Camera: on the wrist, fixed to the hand. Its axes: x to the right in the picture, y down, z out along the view.
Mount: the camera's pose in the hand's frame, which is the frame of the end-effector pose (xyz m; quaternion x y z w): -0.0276 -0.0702 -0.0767 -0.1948 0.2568 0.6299 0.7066
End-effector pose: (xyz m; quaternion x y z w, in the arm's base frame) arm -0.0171 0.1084 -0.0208 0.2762 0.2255 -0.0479 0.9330
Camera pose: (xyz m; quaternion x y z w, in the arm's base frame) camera -0.0870 0.0895 -0.1003 0.1678 0.2343 0.6687 0.6854
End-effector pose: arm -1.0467 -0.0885 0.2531 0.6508 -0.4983 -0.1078 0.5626
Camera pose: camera -0.9692 -0.0284 0.2089 0.0641 -0.5966 0.3483 0.7202
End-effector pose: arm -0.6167 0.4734 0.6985 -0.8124 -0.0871 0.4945 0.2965
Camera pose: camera -0.5541 0.4879 0.7848 0.8137 -0.4300 -0.3106 0.2379
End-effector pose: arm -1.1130 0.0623 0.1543 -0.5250 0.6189 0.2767 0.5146
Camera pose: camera -1.0762 -0.0161 0.2181 0.1524 -0.8463 -0.5054 0.0719
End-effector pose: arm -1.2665 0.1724 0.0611 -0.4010 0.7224 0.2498 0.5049
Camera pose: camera -1.2441 0.0838 0.1179 -0.0092 -0.8441 -0.5323 0.0642
